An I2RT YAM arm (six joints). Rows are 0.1 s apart.
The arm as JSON. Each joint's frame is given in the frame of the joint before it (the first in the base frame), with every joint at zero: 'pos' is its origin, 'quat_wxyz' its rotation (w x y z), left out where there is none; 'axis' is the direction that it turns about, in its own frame. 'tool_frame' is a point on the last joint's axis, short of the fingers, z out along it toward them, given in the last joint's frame.
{
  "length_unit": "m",
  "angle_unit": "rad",
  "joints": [
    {
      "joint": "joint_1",
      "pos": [
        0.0,
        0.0,
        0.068
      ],
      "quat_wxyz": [
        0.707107,
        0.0,
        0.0,
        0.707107
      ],
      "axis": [
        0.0,
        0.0,
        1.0
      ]
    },
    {
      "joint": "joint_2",
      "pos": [
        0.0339,
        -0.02,
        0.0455
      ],
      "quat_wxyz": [
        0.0,
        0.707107,
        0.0,
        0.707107
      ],
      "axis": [
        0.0,
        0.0,
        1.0
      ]
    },
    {
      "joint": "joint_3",
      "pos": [
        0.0,
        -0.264,
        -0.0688
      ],
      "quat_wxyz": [
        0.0,
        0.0,
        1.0,
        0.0
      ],
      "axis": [
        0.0,
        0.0,
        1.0
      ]
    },
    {
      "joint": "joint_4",
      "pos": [
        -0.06,
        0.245,
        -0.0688
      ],
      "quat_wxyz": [
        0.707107,
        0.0,
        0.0,
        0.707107
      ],
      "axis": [
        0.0,
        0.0,
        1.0
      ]
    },
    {
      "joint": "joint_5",
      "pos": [
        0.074,
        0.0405,
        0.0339
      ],
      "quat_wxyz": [
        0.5,
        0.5,
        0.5,
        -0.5
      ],
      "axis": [
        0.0,
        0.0,
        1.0
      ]
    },
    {
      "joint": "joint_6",
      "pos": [
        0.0,
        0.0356,
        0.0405
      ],
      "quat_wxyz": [
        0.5,
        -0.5,
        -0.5,
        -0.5
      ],
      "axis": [
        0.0,
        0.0,
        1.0
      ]
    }
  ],
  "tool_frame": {
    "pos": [
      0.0,
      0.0,
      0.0
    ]
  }
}
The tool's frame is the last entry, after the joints.
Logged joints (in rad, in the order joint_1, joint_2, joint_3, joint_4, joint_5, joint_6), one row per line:
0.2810, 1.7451, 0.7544, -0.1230, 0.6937, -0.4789
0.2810, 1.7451, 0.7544, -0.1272, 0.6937, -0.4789
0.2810, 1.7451, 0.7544, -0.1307, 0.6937, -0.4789
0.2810, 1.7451, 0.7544, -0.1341, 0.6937, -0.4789
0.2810, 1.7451, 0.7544, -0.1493, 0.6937, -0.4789
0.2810, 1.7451, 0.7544, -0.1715, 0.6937, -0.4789
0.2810, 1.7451, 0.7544, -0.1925, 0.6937, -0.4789
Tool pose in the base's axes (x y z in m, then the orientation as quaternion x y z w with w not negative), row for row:
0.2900, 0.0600, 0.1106, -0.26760, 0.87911, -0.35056, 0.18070
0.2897, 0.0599, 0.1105, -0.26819, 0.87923, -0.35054, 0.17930
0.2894, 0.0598, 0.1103, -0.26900, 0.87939, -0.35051, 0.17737
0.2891, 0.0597, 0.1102, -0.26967, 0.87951, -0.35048, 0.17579
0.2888, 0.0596, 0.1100, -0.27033, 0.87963, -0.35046, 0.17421
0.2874, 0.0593, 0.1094, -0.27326, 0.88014, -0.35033, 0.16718
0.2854, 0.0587, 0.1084, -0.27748, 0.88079, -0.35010, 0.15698
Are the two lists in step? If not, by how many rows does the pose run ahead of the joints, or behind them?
The pose runs 1 row behind the joints: the pose in row i belongs to the joints in row i - 1.
